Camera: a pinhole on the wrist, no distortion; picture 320 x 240 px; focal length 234.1 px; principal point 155.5 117.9 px. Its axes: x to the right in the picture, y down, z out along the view. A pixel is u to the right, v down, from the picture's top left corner.
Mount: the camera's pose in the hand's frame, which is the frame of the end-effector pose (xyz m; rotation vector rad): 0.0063 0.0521 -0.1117 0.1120 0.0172 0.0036
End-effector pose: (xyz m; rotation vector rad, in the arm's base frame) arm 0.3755 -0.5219 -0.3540 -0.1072 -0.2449 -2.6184
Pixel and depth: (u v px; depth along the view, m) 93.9 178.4 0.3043
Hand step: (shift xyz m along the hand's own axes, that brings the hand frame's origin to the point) -0.0687 0.0959 0.2008
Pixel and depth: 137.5 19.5 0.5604
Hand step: -0.0264 -0.2448 0.4195
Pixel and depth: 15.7 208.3 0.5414
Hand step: -0.3081 0.1979 0.4551
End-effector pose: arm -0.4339 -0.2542 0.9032 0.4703 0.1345 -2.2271
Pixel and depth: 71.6 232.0 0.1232
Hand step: -0.0359 0.0978 0.0182
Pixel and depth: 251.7 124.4 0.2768
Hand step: 0.1248 0.0293 0.1623
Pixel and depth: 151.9 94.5 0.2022
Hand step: 0.0068 0.0094 0.0870
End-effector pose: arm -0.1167 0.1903 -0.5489 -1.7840 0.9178 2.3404
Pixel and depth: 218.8 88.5 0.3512
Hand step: 0.1075 -0.0305 0.2307
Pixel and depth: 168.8 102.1 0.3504
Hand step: 0.0324 -0.0105 0.2335
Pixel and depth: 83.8 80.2 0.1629
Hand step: -0.0407 0.0076 0.0481
